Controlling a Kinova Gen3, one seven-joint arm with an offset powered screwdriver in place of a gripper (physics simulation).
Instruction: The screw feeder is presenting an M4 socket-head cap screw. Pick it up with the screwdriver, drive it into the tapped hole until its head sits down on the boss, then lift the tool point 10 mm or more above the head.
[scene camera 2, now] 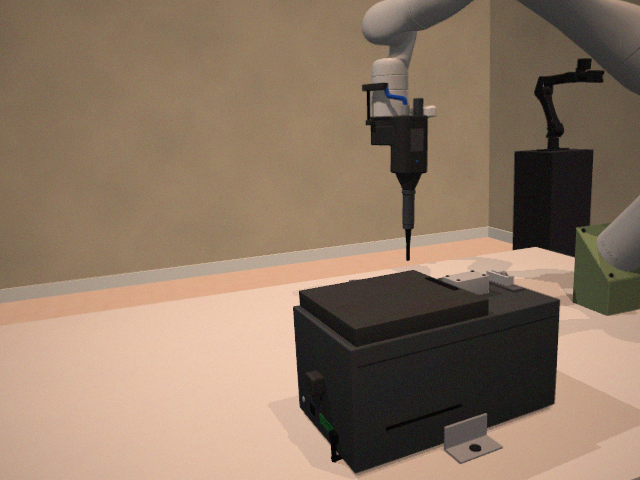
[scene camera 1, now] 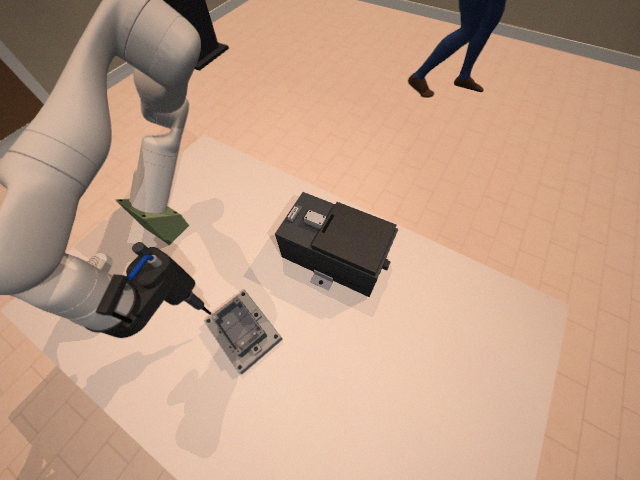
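Note:
The screwdriver (scene camera 1: 209, 313) (scene camera 2: 407, 259) has a thin black bit and no fingers. In the scene camera 1 view its tip shows at the left corner of the grey plate (scene camera 1: 250, 361), which carries a raised rectangular housing with several holes. In the scene camera 2 view the bit points straight down, seen beyond the feeder. Whether a screw is on the tip or in a hole is too small to tell. The black screw feeder (scene camera 1: 356, 237) (scene camera 2: 444, 372) stands apart from the plate, with a pale block (scene camera 1: 314, 218) (scene camera 2: 467, 281) on top. No screw can be made out on it.
A grey bracket (scene camera 1: 321, 280) (scene camera 2: 473, 431) sits at the feeder's side. The arm stands on a green wedge base (scene camera 1: 160, 224) (scene camera 2: 589, 279). A black pedestal (scene camera 2: 553, 201) with a small black arm stands behind. A person's legs (scene camera 1: 478, 41) show on the floor beyond the pale mat.

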